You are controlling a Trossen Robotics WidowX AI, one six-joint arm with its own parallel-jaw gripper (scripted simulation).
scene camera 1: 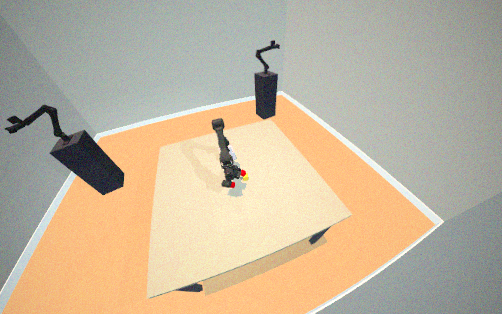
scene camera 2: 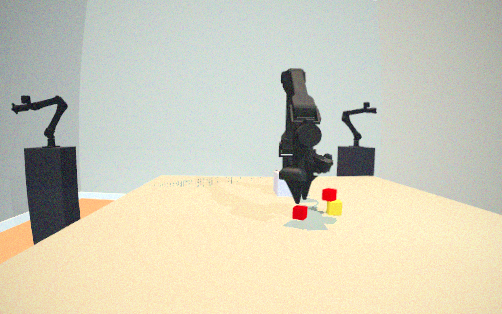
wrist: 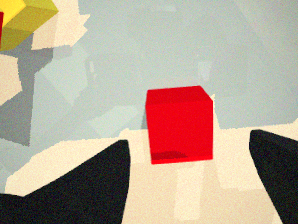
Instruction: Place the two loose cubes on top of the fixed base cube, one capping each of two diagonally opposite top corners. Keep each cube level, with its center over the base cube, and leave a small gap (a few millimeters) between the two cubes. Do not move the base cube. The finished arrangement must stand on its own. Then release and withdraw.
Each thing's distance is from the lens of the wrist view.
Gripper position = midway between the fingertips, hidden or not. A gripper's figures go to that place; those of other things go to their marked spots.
my gripper (wrist: 190,144): 10 cm
red cube (wrist: 180,120): 12 cm
